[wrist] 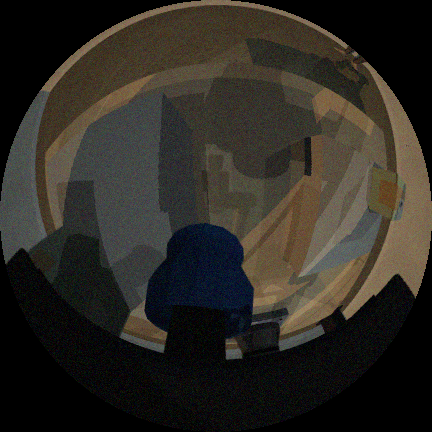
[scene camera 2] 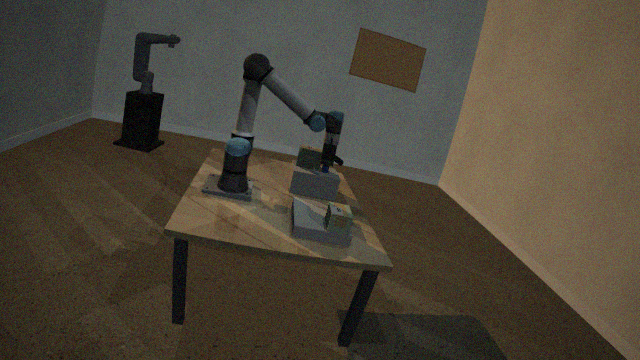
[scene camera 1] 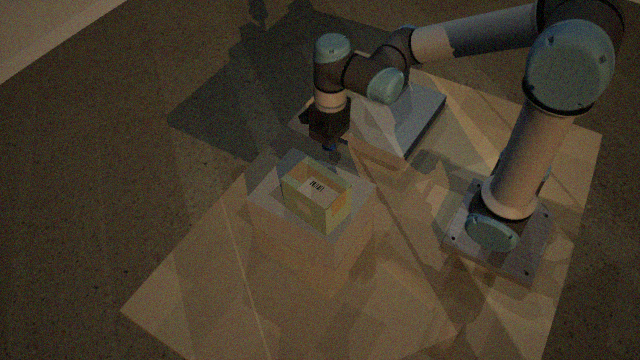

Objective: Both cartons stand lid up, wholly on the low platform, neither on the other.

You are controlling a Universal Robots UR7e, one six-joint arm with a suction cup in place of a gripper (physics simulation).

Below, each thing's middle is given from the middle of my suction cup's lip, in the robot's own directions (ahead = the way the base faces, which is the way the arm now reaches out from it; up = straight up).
I see my suction cup 31 cm to the left of the low grey platform (scene camera 1: 389, 133) and 14 cm above it.
